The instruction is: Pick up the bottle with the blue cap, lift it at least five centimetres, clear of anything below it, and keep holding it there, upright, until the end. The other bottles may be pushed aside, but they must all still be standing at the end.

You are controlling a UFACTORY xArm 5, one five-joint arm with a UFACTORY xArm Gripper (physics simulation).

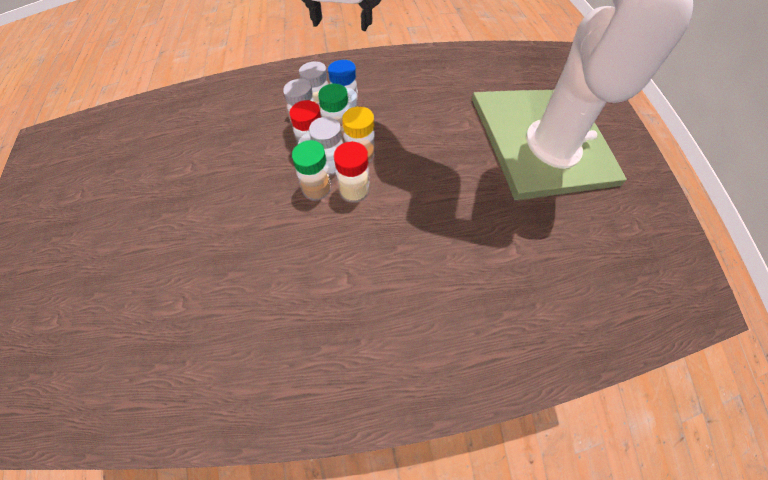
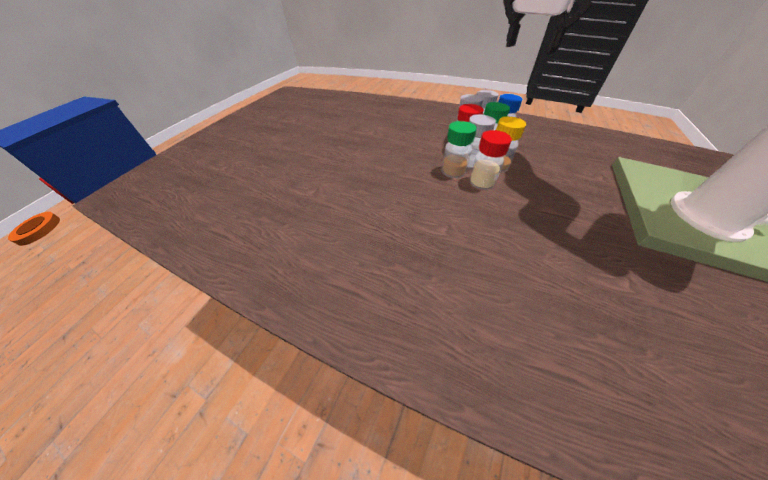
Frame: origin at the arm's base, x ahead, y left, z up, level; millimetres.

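Where they show: gripper, between the fingertips: [image 1: 341, 25] [image 2: 529, 49]; arm's base, origin of its link: [image 1: 554, 144] [image 2: 707, 216].
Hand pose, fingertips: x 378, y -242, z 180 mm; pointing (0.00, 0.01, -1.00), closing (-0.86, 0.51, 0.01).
Each offset is from my fingertips to the top centre of the thing. Level surfaces: height alone.
The bottle with the blue cap @[3 mm left, 7 mm ahead, 100 mm down] [image 1: 342, 73] [image 2: 510, 103] stands upright at the back right of a tight cluster; its body is mostly hidden by the bottles in front. My gripper [image 1: 340, 23] [image 2: 532, 46] is open and empty, pointing down, in the air above the cluster, apart from every bottle. A grey-capped bottle @[12 mm right, 64 mm ahead, 100 mm down] [image 1: 313, 73] stands left of the blue-capped one. A dark-green-capped bottle @[72 mm left, 40 mm ahead, 100 mm down] [image 1: 333, 97] [image 2: 496, 112] stands close in front of it. A yellow-capped bottle @[150 mm left, 12 mm ahead, 100 mm down] [image 1: 358, 122] [image 2: 511, 128] stands nearer the front right.
Two red-capped bottles, a bright-green-capped bottle @[202 mm left, 109 mm ahead, 100 mm down] [image 1: 309, 157] [image 2: 461, 133] and more grey-capped ones stand upright in the cluster. The arm's base stands on a green board [image 1: 492, 130] [image 2: 628, 198] to the right. The wooden table @[206 mm down] [image 1: 283, 316] [image 2: 339, 237] has its far edge behind the bottles.
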